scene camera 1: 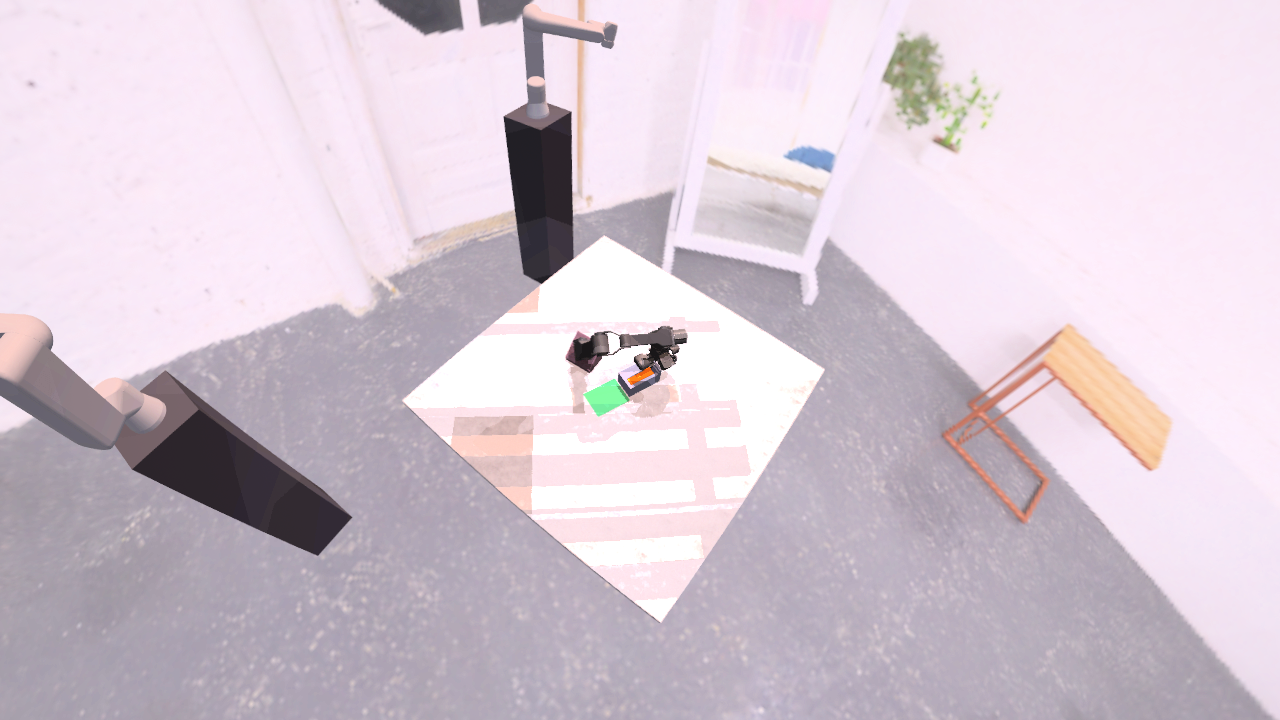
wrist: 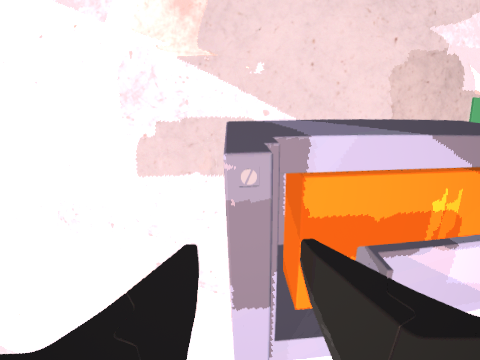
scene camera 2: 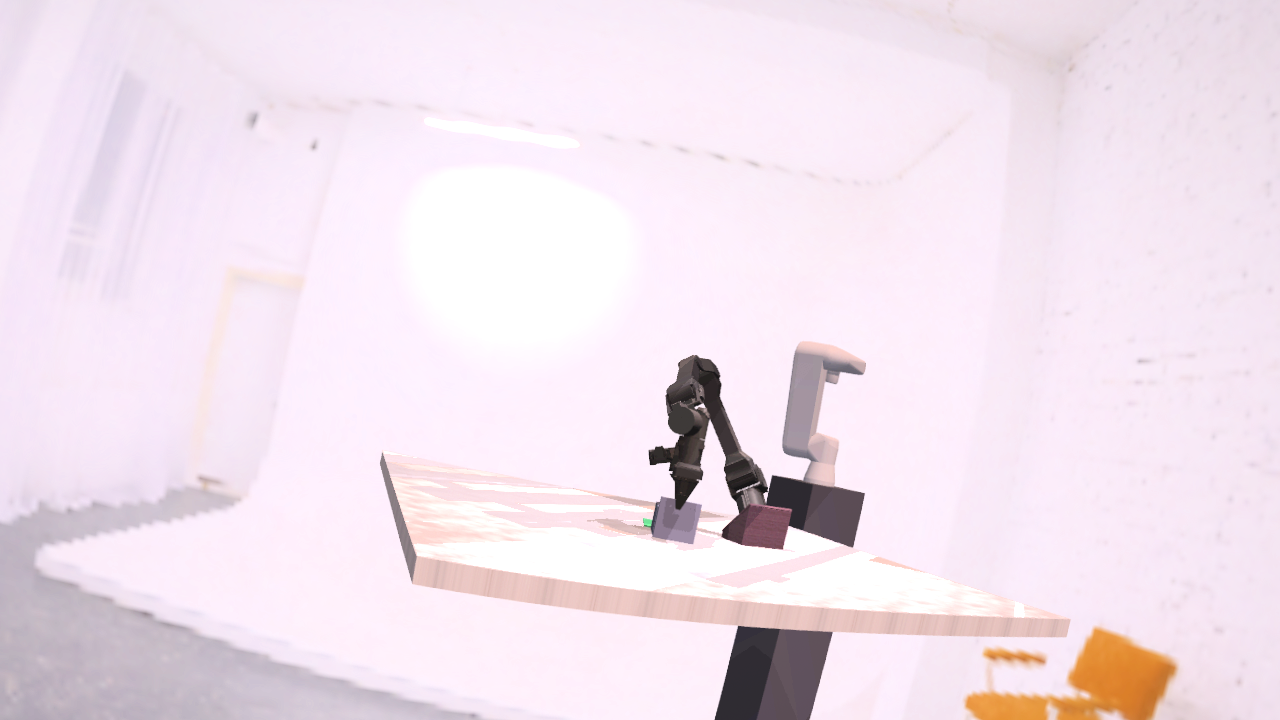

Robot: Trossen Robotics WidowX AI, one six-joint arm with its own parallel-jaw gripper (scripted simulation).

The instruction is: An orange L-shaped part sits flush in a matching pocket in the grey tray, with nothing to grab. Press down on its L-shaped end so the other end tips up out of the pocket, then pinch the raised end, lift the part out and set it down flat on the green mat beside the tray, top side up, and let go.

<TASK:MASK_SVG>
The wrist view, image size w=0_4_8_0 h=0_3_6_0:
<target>gripper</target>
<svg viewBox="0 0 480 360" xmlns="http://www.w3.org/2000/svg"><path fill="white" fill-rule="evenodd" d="M197 245L185 244L139 283L133 285L133 288L129 288L124 295L112 301L109 307L107 305L103 311L85 321L80 327L77 325L77 328L60 337L55 343L41 348L40 351L37 349L13 355L0 353L0 360L188 360L193 321L199 299ZM301 241L299 263L307 287L309 304L312 305L316 321L323 331L321 335L324 336L332 360L480 360L480 316L472 316L471 313L441 303L433 297L421 295L412 288L387 279L383 273L373 271L368 265L360 264L359 261L335 251L327 244L321 244L313 239Z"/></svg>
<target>orange L-shaped part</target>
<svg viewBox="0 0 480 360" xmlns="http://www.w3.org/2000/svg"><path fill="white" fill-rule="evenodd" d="M480 167L285 173L283 269L295 308L312 308L312 305L309 304L307 287L305 287L299 263L301 241L304 239L313 239L321 244L327 244L332 249L335 249L335 251L356 260L357 248L369 247L369 245L409 243L409 241L440 240L443 237L480 235Z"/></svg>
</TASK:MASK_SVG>
